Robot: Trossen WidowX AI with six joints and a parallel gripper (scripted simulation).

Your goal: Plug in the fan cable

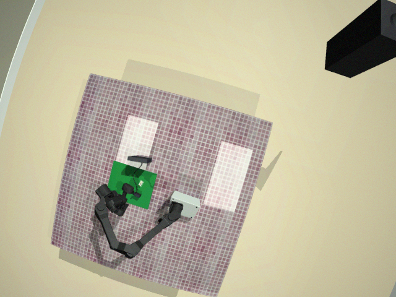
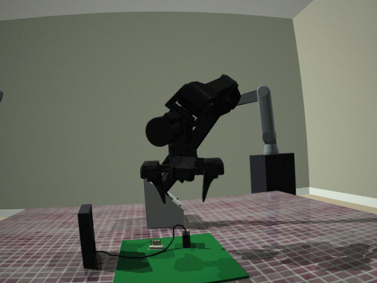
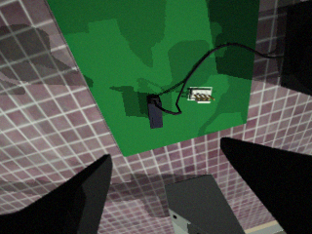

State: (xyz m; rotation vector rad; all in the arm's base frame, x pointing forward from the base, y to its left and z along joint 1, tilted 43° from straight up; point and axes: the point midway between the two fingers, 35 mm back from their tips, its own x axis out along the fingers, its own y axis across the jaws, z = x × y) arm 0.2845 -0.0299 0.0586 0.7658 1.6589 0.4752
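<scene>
Now: the dark plug 10 mm behind my gripper tip and 100 mm below it. Round my gripper tip: fan 220 mm to the right, 60 mm below; green board 50 mm ahead, 40 mm to the right, 130 mm below.
</scene>
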